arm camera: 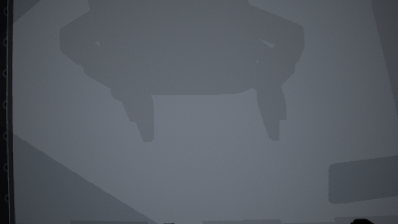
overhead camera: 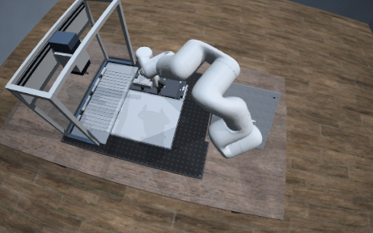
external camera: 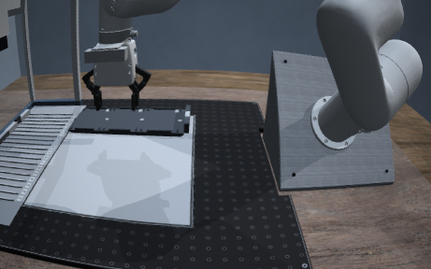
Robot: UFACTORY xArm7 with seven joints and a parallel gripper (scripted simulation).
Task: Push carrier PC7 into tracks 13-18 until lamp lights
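My gripper is now 90 mm to the left of the carrier PC7 and 80 mm above it. Also, from my hand: pale grey sheet 90 mm below, 60 mm to the left, 10 mm behind.
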